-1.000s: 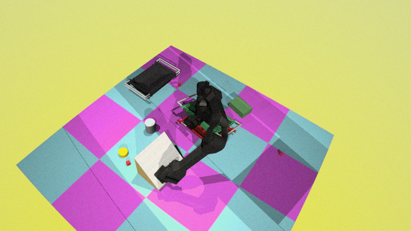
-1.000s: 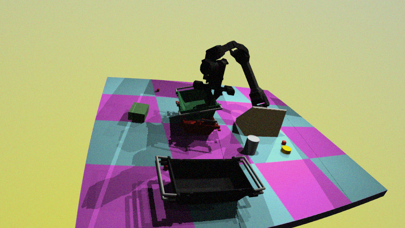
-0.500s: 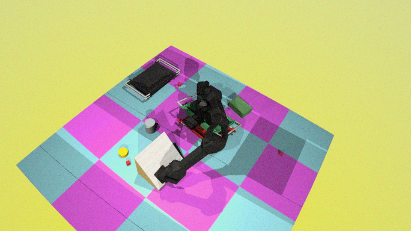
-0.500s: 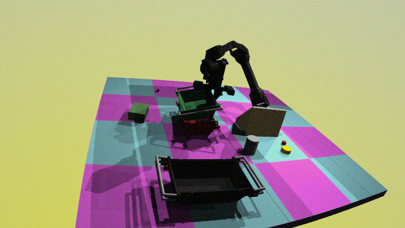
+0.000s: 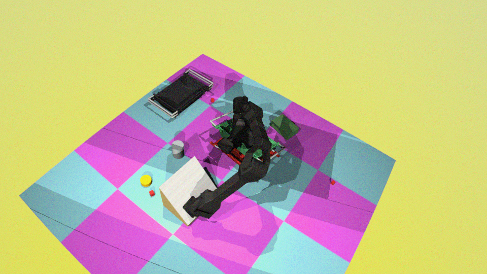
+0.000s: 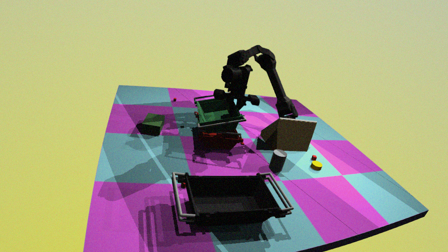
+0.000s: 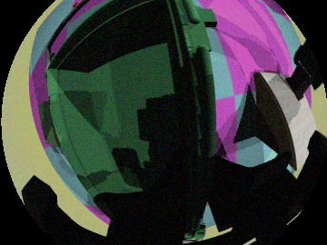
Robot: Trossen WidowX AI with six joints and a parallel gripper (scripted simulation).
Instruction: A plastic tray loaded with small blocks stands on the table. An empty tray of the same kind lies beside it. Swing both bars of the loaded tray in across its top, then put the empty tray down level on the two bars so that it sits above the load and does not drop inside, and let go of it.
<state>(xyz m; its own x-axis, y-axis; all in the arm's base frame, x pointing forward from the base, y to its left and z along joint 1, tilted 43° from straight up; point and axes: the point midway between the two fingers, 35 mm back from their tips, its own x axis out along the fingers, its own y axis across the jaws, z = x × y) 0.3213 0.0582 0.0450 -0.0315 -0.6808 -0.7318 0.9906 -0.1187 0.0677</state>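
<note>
The green tray lies 70 mm ahead of my gripper tip, 10 mm to the right of it and 10 mm above it. From my gripper tip the other things lie so: green block (320 mm ahead, 90 mm below, 80 mm to the right); grey cylinder (230 mm to the left, 130 mm behind, 80 mm below); yellow disc (330 mm behind, 240 mm to the left, 100 mm below).
</note>
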